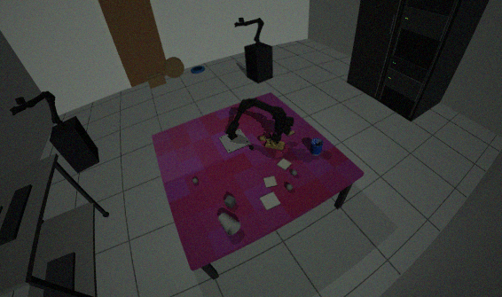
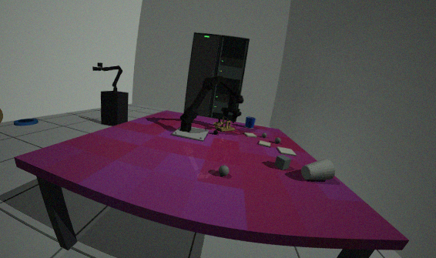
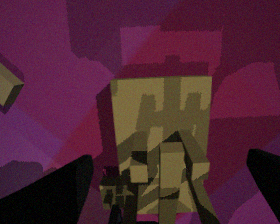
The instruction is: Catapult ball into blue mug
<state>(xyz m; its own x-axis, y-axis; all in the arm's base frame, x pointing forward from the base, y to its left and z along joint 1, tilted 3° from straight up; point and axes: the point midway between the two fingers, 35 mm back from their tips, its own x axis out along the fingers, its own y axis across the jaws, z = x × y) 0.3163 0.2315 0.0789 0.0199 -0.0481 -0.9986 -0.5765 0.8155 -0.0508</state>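
Now: the dark ball 18 cm to the right of my gripper tip, 11 cm behind it and 5 cm below it. Also, from my gripper tip: catapult (7 cm behind, 3 cm to the right, 2 cm below); then tan block (17 cm to the left, 6 cm below, 5 cm behind); then blue mug (23 cm ahead, 18 cm to the left, 4 cm below).
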